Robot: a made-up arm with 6 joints.
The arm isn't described. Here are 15 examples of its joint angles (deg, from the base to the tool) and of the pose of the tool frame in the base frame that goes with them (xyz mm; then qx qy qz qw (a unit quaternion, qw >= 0)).
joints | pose
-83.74 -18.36 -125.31 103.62 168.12 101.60 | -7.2 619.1 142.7 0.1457 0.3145 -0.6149 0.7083
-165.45 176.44 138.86 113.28 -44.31 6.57 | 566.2 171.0 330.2 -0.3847 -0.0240 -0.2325 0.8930
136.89 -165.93 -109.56 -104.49 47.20 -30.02 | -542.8 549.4 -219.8 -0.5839 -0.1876 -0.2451 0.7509
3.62 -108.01 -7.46 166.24 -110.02 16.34 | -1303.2 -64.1 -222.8 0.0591 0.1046 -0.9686 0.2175
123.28 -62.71 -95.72 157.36 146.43 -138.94 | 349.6 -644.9 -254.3 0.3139 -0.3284 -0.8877 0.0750
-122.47 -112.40 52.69 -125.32 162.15 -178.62 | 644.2 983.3 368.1 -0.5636 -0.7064 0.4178 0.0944
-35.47 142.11 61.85 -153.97 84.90 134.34 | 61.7 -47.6 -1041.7 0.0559 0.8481 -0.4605 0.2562
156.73 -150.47 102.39 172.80 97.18 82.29 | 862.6 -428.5 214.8 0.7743 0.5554 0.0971 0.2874
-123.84 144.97 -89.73 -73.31 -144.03 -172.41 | -443.9 -835.2 209.6 0.3057 0.7537 0.3876 0.4340
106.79 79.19 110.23 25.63 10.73 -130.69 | -155.9 348.8 -605.8 0.9484 0.2672 -0.0378 0.1664
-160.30 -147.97 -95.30 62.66 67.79 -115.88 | -404.5 -274.7 -692.2 0.5220 0.7088 -0.3297 0.3412
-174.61 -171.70 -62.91 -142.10 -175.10 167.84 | -517.8 -94.8 -774.5 0.4431 0.2065 0.8023 0.3426
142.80 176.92 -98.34 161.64 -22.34 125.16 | -779.4 555.7 -190.8 -0.7408 -0.1910 0.3352 0.5499
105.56 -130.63 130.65 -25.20 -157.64 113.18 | 68.5 -457.2 607.4 0.2772 0.9410 -0.1927 0.0229
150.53 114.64 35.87 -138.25 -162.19 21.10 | -777.8 369.7 -681.1 0.1273 0.3544 -0.4160 0.8277
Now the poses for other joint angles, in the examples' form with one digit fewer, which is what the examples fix.
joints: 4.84 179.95 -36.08 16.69 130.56 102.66
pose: 396 96 -1016 -0.518 -0.429 0.500 0.546
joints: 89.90 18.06 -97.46 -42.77 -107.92 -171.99
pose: -106 -641 832 -0.761 -0.541 0.227 0.277
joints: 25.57 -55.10 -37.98 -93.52 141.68 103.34
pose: -1097 -548 493 -0.681 0.187 -0.708 0.033
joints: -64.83 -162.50 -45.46 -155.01 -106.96 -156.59
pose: 132 -91 -1079 -0.584 -0.483 -0.407 0.510
